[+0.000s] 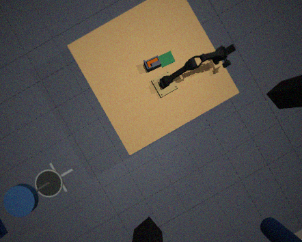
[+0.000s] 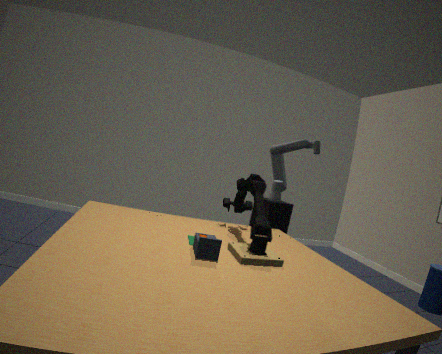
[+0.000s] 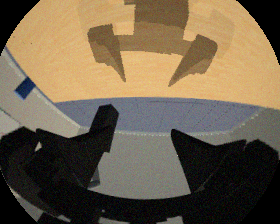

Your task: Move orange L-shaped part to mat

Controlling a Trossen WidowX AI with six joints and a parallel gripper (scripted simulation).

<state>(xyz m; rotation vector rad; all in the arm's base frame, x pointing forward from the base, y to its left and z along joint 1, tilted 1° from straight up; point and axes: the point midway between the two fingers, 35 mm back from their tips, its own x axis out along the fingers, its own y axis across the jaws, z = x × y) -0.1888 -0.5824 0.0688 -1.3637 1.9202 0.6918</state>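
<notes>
My gripper tip is 56 cm to the right of the orange L-shaped part, 43 cm short of it and 4 cm above it. Round my gripper tip: green mat: 40 cm to the left, 38 cm ahead, 10 cm below.
</notes>
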